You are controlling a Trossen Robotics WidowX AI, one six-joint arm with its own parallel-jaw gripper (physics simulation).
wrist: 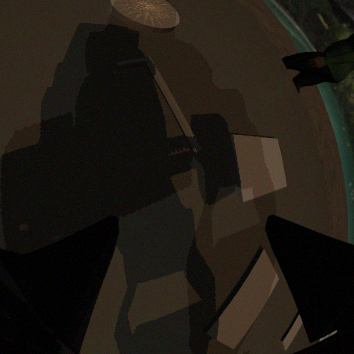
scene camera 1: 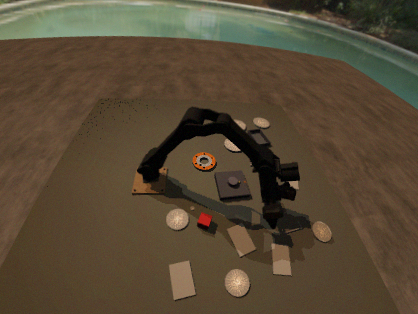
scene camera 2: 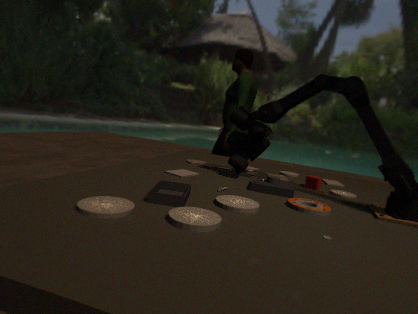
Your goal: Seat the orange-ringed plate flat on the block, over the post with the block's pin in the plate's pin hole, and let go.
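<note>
The orange-ringed plate (scene camera 1: 195, 162) (scene camera 2: 295, 204) lies flat on the table, between the arm's base and the dark block, apart from the block. The square dark block (scene camera 1: 225, 192) (scene camera 2: 270, 188) lies beyond the plate from the base, its round post (scene camera 1: 233, 181) (scene camera 2: 273, 177) standing bare. A small orange spot, perhaps the pin, shows beside the post in scene camera 1. My gripper (scene camera 1: 272, 223) (scene camera 2: 239, 166) (wrist: 194, 224) is open and empty. It points down past the block, near an L-shaped metal key (scene camera 1: 293, 230) (wrist: 172, 105). Its height above the table is hard to judge.
A red cube (scene camera 1: 204, 220) (scene camera 2: 313, 182) sits near the block. Pale discs (scene camera 1: 177, 219) (scene camera 2: 105, 206) (wrist: 145, 11) and flat pale cards (scene camera 1: 182, 280) (wrist: 260, 157) lie around. A dark open tray (scene camera 2: 166, 199) lies among discs on the far side of the block from the cube.
</note>
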